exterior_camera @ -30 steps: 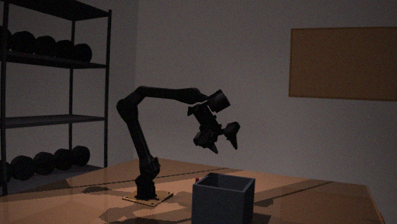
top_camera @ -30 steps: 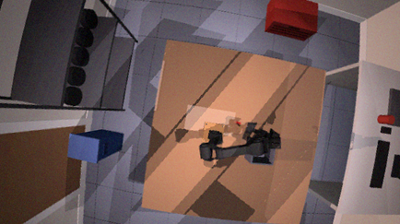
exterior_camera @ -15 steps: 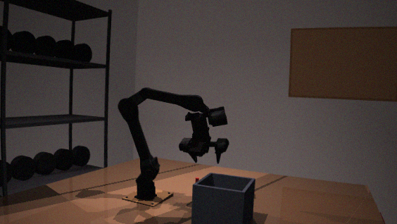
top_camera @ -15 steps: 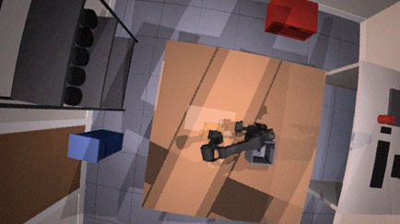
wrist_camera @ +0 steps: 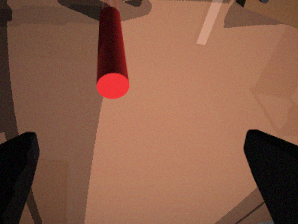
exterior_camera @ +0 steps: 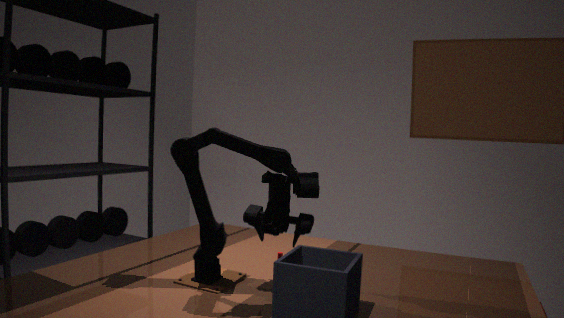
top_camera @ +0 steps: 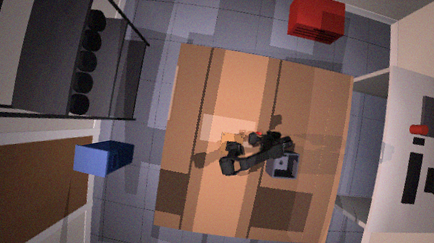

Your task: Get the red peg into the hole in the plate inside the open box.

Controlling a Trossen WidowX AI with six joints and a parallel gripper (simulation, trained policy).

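My gripper tip is 10 mm short of the red peg, 10 mm to the left of it and 60 mm above it. The rest, counted from my gripper tip: grey plate (200 mm ahead, 170 mm to the right, 60 mm below).
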